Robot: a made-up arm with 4 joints.
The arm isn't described. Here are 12 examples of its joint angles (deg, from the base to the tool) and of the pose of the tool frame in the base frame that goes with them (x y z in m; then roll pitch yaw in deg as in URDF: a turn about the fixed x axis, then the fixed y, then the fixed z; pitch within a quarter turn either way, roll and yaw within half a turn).
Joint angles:
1: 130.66 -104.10 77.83 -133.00
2: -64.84 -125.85 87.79 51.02
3: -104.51 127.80 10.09 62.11
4: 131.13 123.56 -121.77 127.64
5: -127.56 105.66 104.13 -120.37
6: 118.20 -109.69 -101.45 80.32
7: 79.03 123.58 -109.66 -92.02
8: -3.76 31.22 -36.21 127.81
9: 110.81 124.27 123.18 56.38
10: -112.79 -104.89 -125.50 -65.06
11: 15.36 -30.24 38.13 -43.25
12: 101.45 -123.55 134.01 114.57
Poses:
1: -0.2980 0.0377 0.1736 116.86 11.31 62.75
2: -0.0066 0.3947 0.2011 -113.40 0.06 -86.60
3: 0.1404 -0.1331 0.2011 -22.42 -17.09 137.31
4: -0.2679 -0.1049 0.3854 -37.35 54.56 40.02
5: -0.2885 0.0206 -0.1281 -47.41 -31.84 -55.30
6: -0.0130 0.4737 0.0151 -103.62 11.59 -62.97
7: -0.1349 0.3580 0.0876 -100.27 6.41 -121.10
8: 0.2671 -0.2902 0.4842 147.75 31.29 122.69
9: -0.2150 -0.0877 0.0926 70.60 1.11 25.30
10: -0.2962 0.0172 0.0143 33.56 15.31 89.77
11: 0.1167 0.0202 0.0985 -12.88 -11.57 48.49
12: -0.1728 0.4138 0.2074 40.87 25.62 -41.09
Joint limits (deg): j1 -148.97..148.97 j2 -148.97..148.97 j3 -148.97..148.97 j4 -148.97..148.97
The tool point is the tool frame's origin. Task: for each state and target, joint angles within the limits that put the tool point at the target. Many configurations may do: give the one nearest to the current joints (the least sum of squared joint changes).
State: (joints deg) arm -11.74 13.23 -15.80 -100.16
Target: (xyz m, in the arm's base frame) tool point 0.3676 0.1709 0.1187
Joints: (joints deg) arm 4.26 19.39 20.31 -97.38
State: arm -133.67 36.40 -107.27 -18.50
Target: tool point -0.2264 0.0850 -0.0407
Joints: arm -148.97 14.64 -90.84 27.02
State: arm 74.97 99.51 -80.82 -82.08
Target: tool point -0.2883 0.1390 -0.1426
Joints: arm 81.60 92.37 -71.67 -115.30
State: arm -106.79 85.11 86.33 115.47
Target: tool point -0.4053 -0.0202 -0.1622
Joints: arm -131.39 21.55 98.00 103.28
